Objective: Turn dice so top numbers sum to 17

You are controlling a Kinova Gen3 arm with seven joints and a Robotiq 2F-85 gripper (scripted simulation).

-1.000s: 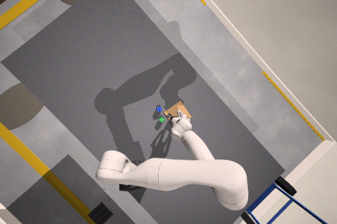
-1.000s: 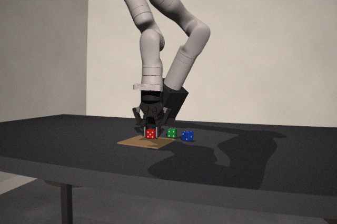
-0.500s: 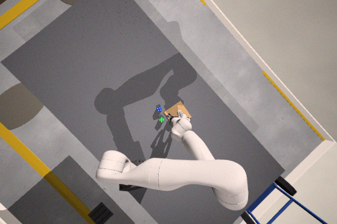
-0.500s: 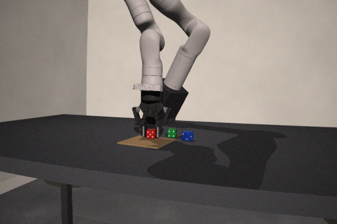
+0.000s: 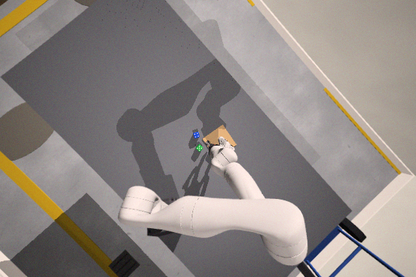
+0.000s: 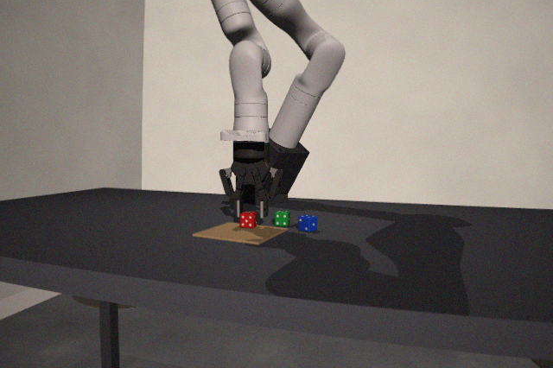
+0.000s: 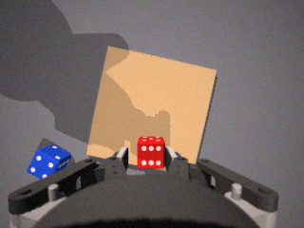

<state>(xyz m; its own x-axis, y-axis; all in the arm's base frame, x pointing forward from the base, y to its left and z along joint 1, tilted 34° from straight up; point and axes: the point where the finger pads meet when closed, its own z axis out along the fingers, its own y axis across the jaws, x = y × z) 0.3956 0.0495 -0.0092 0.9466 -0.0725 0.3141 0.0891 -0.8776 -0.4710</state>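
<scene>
Now: hand 2 cm above the red die. Also, from my hand: green die (6 cm behind, 5 cm to the left, 2 cm below); tan mat (5 cm ahead, 4 cm below); blue die (12 cm to the left, 2 cm below, 2 cm behind).
</scene>
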